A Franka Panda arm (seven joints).
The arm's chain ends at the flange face. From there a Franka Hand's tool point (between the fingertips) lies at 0.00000 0.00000 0.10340 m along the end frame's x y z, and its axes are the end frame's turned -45 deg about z.
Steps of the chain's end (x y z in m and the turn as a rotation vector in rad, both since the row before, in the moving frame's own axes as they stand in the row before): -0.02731, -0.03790, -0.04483, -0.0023, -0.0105, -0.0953; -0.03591, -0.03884, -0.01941, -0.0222, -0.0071, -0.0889; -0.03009, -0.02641, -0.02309, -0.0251, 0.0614, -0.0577; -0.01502, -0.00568, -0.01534, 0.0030, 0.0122, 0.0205; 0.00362, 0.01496, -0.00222, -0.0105, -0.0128, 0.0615; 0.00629, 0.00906, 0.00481, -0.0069, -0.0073, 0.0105
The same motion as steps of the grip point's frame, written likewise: 0.00653, -0.04666, -0.04484, 0.0058, -0.0091, -0.0953; -0.00002, -0.05166, -0.01944, -0.0107, -0.0207, -0.0889; 0.00023, -0.03371, -0.02332, -0.0612, 0.0257, -0.0577; -0.00550, -0.01395, -0.01535, -0.0065, 0.0107, 0.0205; -0.00972, 0.01292, -0.00223, 0.0016, -0.0165, 0.0615; -0.00300, 0.01082, 0.00480, 0.0003, -0.0100, 0.0105
